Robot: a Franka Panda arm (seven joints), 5 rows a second.
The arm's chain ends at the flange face. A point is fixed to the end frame.
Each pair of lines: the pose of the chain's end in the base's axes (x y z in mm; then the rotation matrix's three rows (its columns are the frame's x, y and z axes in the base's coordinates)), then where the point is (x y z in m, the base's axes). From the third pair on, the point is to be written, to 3 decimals.
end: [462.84 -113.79 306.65], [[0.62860 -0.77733 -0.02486], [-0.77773 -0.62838 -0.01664], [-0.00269 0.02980 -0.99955]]
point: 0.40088 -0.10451 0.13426
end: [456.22 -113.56 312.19], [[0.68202 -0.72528 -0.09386], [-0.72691 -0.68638 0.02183], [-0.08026 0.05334 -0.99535]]
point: 0.38177 -0.10208 0.14495
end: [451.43 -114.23 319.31], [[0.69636 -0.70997 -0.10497], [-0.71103 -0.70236 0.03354], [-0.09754 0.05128 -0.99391]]
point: 0.375 -0.102 0.153
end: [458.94 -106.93 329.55], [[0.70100 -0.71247 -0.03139], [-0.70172 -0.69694 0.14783], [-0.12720 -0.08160 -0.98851]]
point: 0.395 -0.075 0.161
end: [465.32 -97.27 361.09], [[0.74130 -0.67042 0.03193], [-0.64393 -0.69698 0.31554], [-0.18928 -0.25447 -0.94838]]
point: 0.412 -0.039 0.196
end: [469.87 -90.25 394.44], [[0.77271 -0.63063 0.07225], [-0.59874 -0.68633 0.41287], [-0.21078 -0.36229 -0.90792]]
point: 0.424 -0.017 0.233
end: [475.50 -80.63 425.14], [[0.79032 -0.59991 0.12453], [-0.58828 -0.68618 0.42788], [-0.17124 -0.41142 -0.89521]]
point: 0.439 -0.005 0.262
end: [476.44 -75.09 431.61], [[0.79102 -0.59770 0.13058], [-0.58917 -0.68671 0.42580], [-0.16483 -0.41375 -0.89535]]
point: 0.441 0.000 0.268
